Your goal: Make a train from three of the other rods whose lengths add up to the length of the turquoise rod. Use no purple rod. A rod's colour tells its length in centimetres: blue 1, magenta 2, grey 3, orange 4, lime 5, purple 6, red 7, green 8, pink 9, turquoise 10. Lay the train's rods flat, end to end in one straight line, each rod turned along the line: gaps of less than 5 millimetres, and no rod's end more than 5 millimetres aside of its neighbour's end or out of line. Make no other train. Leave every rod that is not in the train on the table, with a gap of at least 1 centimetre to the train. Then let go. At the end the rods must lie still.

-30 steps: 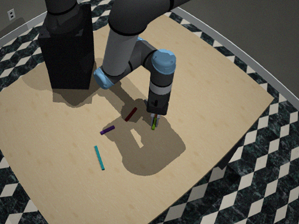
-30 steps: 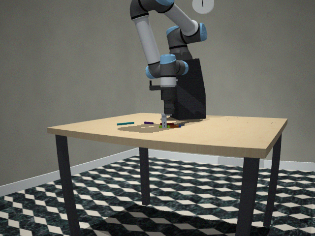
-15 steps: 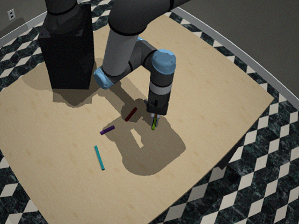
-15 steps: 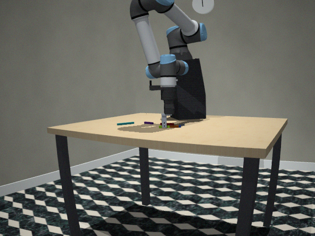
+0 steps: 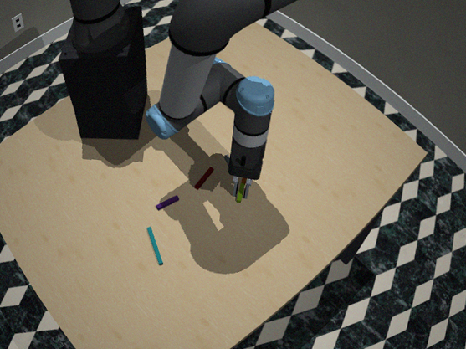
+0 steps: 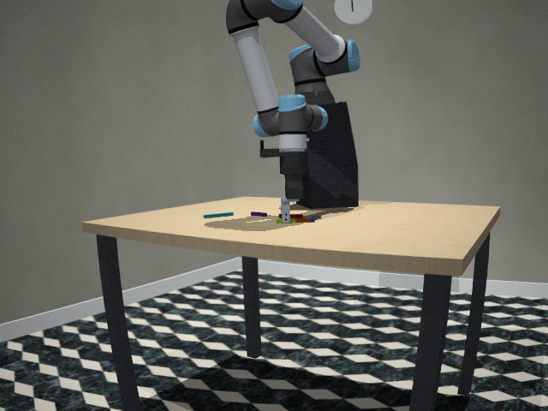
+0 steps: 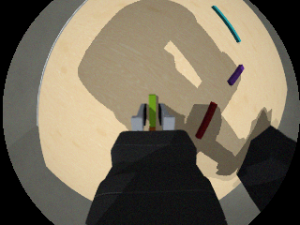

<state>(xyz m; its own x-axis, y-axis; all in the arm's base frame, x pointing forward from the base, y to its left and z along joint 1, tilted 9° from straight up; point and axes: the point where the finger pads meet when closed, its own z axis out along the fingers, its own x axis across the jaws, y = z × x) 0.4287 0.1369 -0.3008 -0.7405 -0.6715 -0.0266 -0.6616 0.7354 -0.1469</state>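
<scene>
My hand is 1 cm above the lime rod. Also, from my hand: red rod 9 cm behind, 5 cm to the right, 1 cm below; then orange rod 4 cm to the left, 3 cm behind, 1 cm below; then blue rod 6 cm to the left, 5 cm behind, 1 cm below.
</scene>
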